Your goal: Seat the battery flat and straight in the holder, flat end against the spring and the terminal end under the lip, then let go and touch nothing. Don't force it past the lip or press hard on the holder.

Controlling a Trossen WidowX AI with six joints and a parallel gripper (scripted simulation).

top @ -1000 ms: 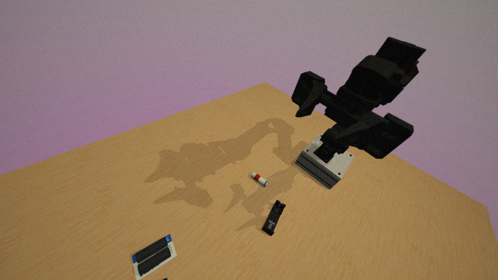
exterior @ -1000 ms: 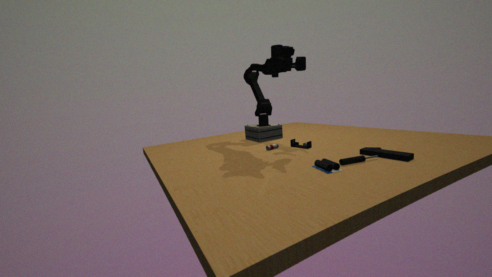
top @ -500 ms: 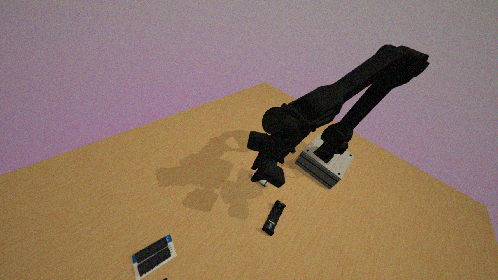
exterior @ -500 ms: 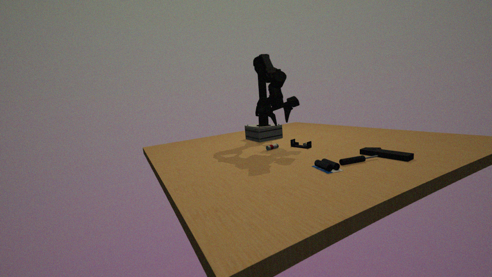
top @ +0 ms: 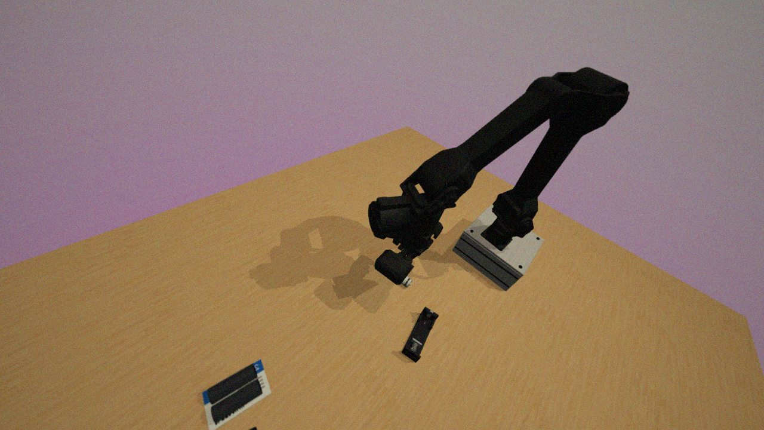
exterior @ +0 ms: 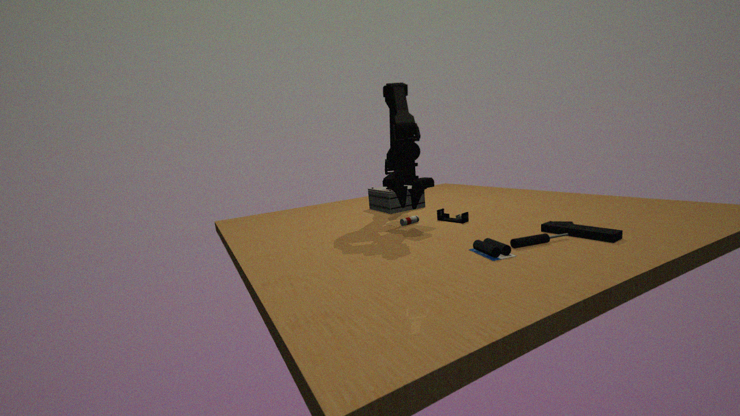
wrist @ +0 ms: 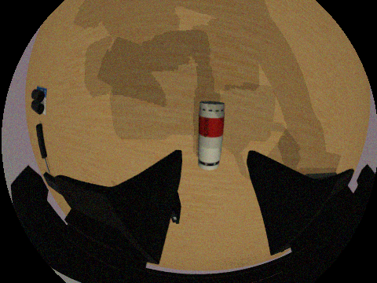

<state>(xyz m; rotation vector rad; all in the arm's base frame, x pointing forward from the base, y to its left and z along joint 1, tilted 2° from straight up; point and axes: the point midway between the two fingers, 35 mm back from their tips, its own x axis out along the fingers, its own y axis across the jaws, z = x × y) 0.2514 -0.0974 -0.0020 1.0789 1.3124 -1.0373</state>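
Right now the battery is 4 cm below my gripper tip. From my gripper tip the other things lie so: black-handled screwdriver: 39 cm ahead, 13 cm to the left, 4 cm below; then black remote: 39 cm ahead, 25 cm to the left, 4 cm below.
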